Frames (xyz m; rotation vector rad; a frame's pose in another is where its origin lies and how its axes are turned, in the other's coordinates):
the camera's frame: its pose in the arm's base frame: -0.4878 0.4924 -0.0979 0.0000 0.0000 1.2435
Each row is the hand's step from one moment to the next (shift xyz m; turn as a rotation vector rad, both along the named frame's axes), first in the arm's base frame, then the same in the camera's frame.
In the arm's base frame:
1: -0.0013 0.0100 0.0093 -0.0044 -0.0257 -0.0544
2: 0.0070 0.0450 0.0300 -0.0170 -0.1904 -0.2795
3: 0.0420 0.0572 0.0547 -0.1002 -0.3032 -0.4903
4: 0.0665 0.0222 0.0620 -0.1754 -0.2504 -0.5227
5: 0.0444 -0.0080 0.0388 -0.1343 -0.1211 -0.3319
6: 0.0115 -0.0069 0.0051 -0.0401 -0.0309 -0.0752
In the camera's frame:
1: 0.0091 0.0044 0.0093 -0.0258 -0.0041 -0.0544
2: 0.0449 0.0078 0.0300 -0.1858 -0.0451 -0.2795
3: 0.0677 -0.0214 0.0547 -0.3193 -0.0026 -0.4903
4: 0.0424 -0.0558 0.0620 -0.2935 0.0856 -0.5227
5: 0.0067 -0.0446 0.0388 -0.1578 0.0882 -0.3319
6: -0.0028 -0.0131 0.0051 -0.0422 0.0280 -0.0752

